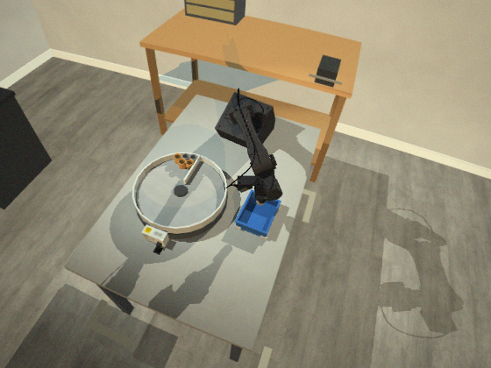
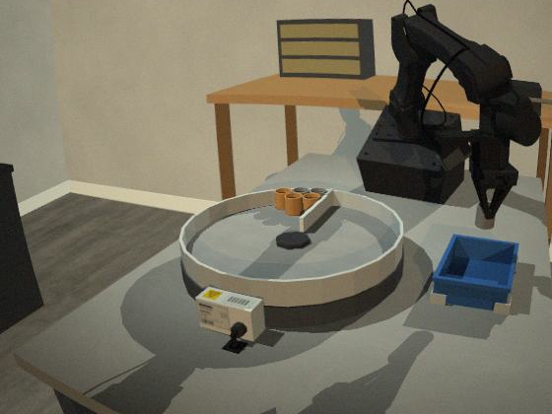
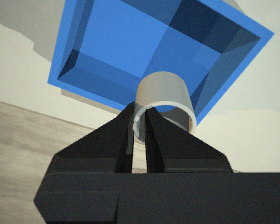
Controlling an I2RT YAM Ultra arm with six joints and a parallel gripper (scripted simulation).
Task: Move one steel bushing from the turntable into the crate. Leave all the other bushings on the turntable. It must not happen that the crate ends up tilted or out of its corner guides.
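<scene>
The blue crate lies 120 mm below my hand, 10 mm to the right of it and 10 mm behind it. Round my hand: round turntable 370 mm to the right, 90 mm below, 40 mm ahead.
</scene>
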